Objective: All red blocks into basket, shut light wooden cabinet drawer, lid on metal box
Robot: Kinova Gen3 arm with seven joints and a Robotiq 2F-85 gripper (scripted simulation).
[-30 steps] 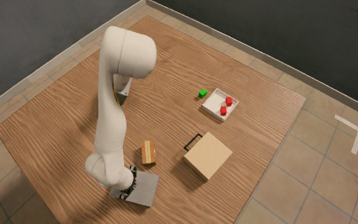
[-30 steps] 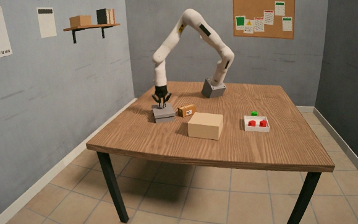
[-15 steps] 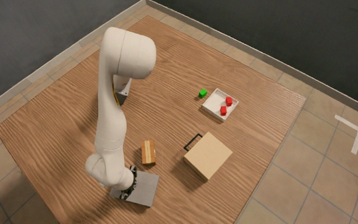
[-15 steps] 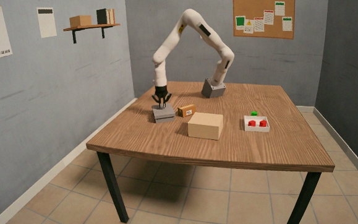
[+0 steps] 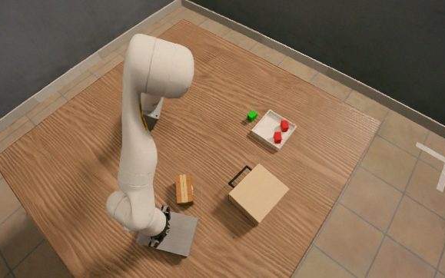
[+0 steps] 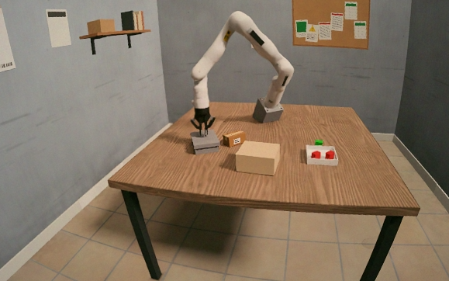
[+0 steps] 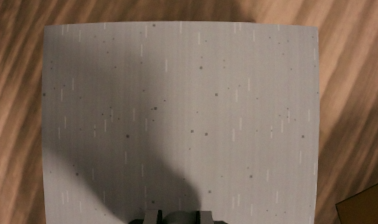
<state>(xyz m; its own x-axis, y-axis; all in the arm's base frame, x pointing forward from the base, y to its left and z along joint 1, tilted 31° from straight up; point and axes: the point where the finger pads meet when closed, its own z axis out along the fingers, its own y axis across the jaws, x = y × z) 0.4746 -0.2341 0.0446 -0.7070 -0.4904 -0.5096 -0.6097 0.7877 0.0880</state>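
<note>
The grey lid is 3 cm below my hand. The rest, counted from my hand: grey metal box: 5 cm below; then blue block: 11 cm to the left, 7 cm behind, 6 cm below; then brown cardboard box: 13 cm to the left, 9 cm behind, 4 cm below.
</note>
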